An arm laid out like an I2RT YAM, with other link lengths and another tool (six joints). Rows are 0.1 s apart.
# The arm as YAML. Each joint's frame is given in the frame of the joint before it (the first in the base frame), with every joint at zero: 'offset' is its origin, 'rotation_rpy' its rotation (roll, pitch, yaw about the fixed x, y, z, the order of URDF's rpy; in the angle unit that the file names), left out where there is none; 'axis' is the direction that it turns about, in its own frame. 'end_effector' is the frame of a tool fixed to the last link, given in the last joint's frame.
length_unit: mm
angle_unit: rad
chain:
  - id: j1
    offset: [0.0, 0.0, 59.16]
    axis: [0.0, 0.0, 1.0]
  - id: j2
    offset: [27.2, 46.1, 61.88]
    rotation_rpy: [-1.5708, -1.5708, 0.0]
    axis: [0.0, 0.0, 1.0]
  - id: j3
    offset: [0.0, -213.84, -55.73]
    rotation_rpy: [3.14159, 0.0, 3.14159]
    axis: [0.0, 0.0, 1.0]
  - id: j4
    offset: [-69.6, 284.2, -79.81]
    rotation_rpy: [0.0, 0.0, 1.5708]
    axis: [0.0, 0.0, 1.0]
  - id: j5
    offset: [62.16, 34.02, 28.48]
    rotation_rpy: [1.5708, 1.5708, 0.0]
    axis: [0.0, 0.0, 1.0]
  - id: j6
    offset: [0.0, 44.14, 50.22]
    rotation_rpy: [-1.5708, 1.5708, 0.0]
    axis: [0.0, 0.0, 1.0]
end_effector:
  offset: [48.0, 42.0, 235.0]
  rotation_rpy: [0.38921, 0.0, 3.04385]
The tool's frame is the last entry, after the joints.
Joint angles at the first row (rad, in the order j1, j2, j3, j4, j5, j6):
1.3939 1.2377 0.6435 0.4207 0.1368 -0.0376
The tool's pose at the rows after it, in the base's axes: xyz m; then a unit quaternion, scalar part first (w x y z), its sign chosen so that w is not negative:
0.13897 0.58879 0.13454 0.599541 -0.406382 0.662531 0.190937
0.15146 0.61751 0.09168 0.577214 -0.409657 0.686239 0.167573
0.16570 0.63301 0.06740 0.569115 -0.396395 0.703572 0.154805
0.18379 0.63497 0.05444 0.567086 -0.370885 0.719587 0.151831
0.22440 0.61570 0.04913 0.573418 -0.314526 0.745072 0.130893
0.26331 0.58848 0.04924 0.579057 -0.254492 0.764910 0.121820
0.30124 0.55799 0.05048 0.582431 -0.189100 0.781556 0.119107
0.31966 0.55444 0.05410 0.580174 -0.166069 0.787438 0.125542
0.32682 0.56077 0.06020 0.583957 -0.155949 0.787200 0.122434
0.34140 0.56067 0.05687 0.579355 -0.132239 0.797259 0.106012
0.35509 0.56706 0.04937 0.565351 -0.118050 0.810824 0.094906
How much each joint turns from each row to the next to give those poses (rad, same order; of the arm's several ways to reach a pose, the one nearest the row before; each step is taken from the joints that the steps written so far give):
0.0126 0.2861 0.1561 0.0150 0.0108 0.0349
0.0015 0.2227 0.1625 -0.0134 0.0254 0.0377
-0.0027 0.1407 0.1061 0.0092 0.0307 0.0368
-0.0148 0.0721 0.0379 0.0387 0.0228 0.0419
-0.0330 0.0294 0.0009 0.0383 0.0763 0.0615
-0.0455 -0.0036 -0.0382 0.0614 0.0512 0.0612
-0.0517 -0.0051 -0.0397 0.0678 0.0425 0.0690
-0.0323 0.0133 0.0224 0.0069 -0.0105 0.0286
0.0006 0.0312 0.0580 -0.0194 0.0206 0.0049
-0.0026 0.0504 0.0845 -0.0582 0.0481 0.0370
-0.0099 0.0593 0.1073 -0.0882 0.0139 0.0445

